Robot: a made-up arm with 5 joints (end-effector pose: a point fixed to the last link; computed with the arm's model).
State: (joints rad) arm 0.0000 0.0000 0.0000 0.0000 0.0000
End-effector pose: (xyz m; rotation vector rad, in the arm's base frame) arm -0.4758 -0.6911 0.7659 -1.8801 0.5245 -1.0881
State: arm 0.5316 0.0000 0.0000 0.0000 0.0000
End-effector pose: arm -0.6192 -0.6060 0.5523 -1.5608 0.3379 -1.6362
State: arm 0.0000 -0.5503 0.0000 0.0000 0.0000
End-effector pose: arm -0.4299 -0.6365 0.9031 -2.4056 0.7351 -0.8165
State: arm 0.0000 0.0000 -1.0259 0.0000 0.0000
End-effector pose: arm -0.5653 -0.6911 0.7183 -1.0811 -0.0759 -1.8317
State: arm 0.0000 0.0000 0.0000 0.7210 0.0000
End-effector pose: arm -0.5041 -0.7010 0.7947 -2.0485 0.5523 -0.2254
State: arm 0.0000 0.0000 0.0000 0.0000 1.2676
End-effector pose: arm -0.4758 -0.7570 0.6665 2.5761 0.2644 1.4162
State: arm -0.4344 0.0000 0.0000 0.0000 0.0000
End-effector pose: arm -0.2853 -0.7489 0.8646 -2.0607 0.6542 -0.5968
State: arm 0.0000 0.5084 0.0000 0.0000 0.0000
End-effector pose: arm -0.4553 -0.7036 0.6248 -1.3744 0.3329 -1.2507
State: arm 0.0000 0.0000 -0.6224 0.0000 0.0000
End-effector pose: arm -0.5365 -0.6911 0.7480 -1.4285 0.1626 -1.5804
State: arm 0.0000 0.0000 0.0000 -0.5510 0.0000
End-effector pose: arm -0.4449 -0.6943 0.7578 -1.6076 0.4641 -1.7118
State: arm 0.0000 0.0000 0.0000 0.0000 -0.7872
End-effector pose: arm -0.4758 -0.7241 0.8357 -1.1841 0.8097 -0.7217
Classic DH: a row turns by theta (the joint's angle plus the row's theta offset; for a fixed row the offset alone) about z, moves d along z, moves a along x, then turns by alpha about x. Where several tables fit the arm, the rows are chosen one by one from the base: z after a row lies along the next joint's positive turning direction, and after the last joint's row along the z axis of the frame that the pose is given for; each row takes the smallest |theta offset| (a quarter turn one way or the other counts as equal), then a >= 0, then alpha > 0; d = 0 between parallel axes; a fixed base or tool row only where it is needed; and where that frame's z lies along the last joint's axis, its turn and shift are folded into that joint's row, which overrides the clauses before.
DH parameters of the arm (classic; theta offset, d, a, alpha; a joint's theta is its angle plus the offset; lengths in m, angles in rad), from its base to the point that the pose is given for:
base (fixed): -0.1476 0.5768 -0.0372 1.858
joint 1: -1.0711 0.4764 -0.3151 -0.837
joint 2: -0.3209 -0.3908 -0.0153 -2.5514
joint 3: -0.8862 -0.7682 -0.0334 0.578
joint 4: 1.2227 0.1798 0.0058 -1.7898
joint 5: 0.9929 0.1466 -0.0484 2.581
tool (fixed): -1.6921 0.1661 0 0

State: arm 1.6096 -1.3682 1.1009 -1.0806 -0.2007
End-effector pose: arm -0.5812 -0.3851 0.2509 1.4358 -1.6464 1.9034
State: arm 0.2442 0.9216 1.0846 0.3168 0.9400
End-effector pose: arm -0.3585 -0.6683 0.4319 -2.3575 -0.4055 -0.8283
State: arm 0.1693 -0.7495 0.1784 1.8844 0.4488
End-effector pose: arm -0.4693 -0.6067 0.9941 -1.8634 0.7623 1.5787
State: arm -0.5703 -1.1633 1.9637 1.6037 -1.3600
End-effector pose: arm -0.1350 -0.8132 0.9417 -1.0594 -1.0357 -0.0637
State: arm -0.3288 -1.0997 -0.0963 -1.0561 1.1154
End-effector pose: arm -0.1157 -0.7234 0.9720 1.9454 0.6636 0.9645
